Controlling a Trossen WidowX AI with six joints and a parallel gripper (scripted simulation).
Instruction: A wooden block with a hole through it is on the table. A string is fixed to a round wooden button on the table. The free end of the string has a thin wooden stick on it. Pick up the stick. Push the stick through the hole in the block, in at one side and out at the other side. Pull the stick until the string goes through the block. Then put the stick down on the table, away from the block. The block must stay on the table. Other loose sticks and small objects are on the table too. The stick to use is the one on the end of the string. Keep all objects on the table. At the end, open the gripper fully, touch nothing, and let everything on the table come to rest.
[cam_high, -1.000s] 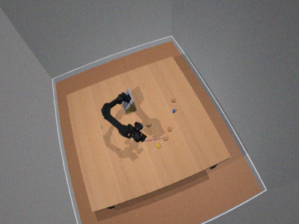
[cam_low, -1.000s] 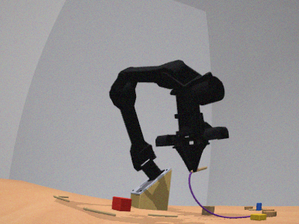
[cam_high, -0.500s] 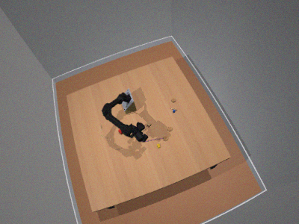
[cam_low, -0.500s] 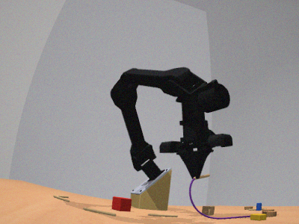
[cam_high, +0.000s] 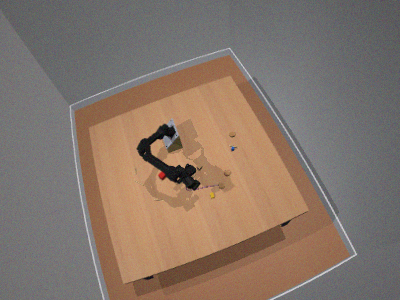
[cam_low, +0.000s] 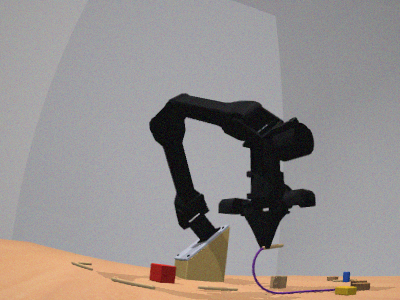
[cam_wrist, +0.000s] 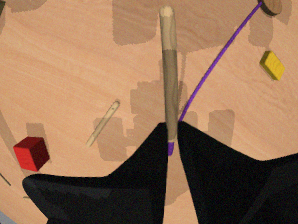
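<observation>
Now: the wooden block 120 mm to the left of my gripper tip, 100 mm behind it and 70 mm below it. Also, from my gripper tip: yellow piece: 120 mm ahead, 100 mm to the left, 80 mm below; red cube: 160 mm behind, 140 mm to the right, 70 mm below; thin wooden stick: 10 mm to the left, 10 mm behind.
</observation>
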